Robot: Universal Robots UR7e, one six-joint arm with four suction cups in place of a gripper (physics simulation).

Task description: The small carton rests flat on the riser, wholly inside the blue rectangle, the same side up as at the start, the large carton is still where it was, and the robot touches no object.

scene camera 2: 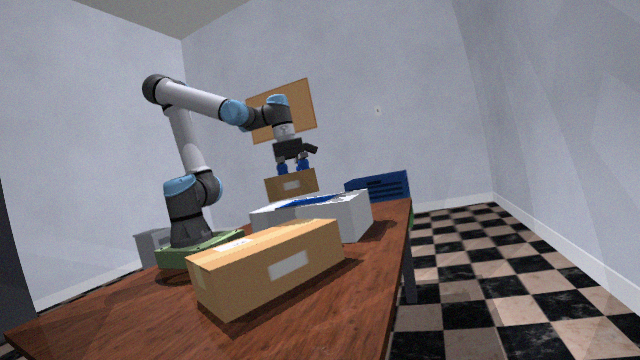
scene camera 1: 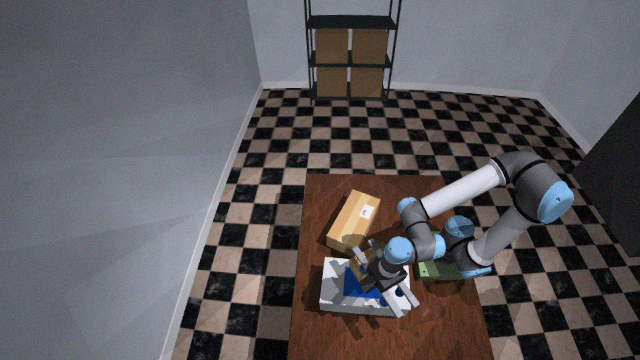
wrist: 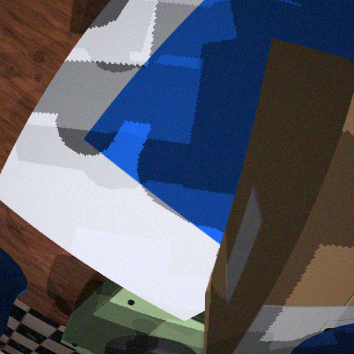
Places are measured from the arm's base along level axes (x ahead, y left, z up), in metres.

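Where they show: end effector, tool point: (wrist: 163,242); arm's base, origin of the base link: (scene camera 2: 192,241).
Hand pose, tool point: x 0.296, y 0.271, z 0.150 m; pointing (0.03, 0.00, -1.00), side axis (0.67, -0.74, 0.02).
Note:
Each offset is from my tool point to the centre of the thing. Level surfaces: height alone.
The small carton {0.040 m ahead, 0.074 m right, 0.023 m down} (scene camera 1: 357,266) (scene camera 2: 276,189) (wrist: 295,120) is upright under the suction cups of my gripper (scene camera 1: 384,281) (scene camera 2: 293,167). The cups are on its top, and my gripper is shut on it. The carton is over the back part of the white riser {0.051 m ahead, 0.017 m right, 0.150 m down} (scene camera 1: 330,289) (scene camera 2: 357,215) (wrist: 125,220). Any gap beneath it is hard to judge. The blue rectangle {0.051 m ahead, 0.017 m right, 0.090 m down} (scene camera 1: 354,290) (scene camera 2: 305,201) (wrist: 165,105) on the riser's top is partly covered by the carton and by shadows. The large carton {0.154 m ahead, 0.342 m right, 0.161 m down} (scene camera 1: 350,220) (scene camera 2: 265,265) lies on the table beside the riser, apart from my gripper.
The wooden table {0.210 m down} (scene camera 1: 330,340) (scene camera 2: 320,330) bears the riser, the large carton and my arm's green base plate (scene camera 1: 440,271) (scene camera 2: 172,257) (wrist: 145,320). A blue crate (scene camera 2: 380,185) stands beyond the riser. A shelf rack (scene camera 1: 352,22) with boxes stands at the far wall.

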